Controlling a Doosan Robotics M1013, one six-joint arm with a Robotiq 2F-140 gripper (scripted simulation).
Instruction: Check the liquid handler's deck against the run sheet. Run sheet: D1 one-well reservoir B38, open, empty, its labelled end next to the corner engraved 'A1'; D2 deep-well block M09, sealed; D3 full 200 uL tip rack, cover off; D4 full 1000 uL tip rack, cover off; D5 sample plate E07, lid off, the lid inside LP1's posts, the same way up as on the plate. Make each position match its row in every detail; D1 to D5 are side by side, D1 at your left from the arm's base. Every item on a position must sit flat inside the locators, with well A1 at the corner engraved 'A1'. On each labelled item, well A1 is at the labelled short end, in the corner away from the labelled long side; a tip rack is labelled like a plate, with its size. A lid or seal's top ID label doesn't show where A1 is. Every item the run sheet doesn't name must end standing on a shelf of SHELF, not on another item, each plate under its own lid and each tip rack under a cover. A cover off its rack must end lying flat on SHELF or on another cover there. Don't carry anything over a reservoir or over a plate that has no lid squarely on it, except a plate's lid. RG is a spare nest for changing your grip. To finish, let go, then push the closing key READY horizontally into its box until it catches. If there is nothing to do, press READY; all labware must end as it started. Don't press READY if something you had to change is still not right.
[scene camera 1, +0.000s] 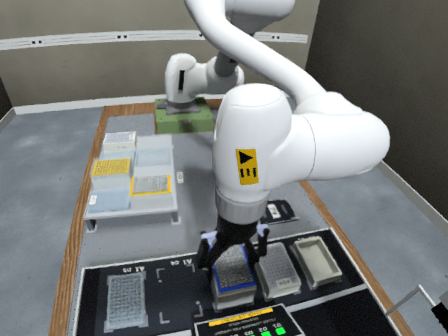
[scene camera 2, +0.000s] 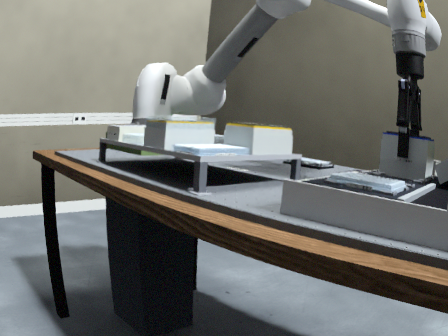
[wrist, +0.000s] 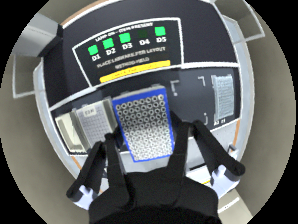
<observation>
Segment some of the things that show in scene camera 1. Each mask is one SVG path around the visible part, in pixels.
The gripper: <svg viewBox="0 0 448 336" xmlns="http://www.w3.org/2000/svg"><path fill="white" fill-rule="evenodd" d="M266 221L261 222L261 225L258 225L259 219L249 224L234 224L223 219L218 214L217 227L214 232L200 232L202 242L199 245L196 261L198 269L203 268L203 270L206 270L208 283L212 282L212 266L231 245L245 245L249 251L247 260L253 273L255 263L260 261L260 256L265 257L267 255L267 237L270 230ZM258 232L258 248L255 249L250 238Z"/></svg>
A blue-rimmed tip rack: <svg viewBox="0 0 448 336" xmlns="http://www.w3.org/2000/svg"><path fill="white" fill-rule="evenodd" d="M242 245L230 247L226 252L222 253L212 266L211 288L216 310L224 310L252 303L256 292L256 283Z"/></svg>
A cream reservoir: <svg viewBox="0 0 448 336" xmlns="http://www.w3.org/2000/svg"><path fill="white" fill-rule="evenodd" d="M319 236L295 241L292 246L300 267L311 287L339 280L342 272Z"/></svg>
A yellow-rimmed tip rack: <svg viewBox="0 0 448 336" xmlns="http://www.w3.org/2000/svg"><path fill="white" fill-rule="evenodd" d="M170 175L131 178L129 197L132 210L173 206Z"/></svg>
</observation>
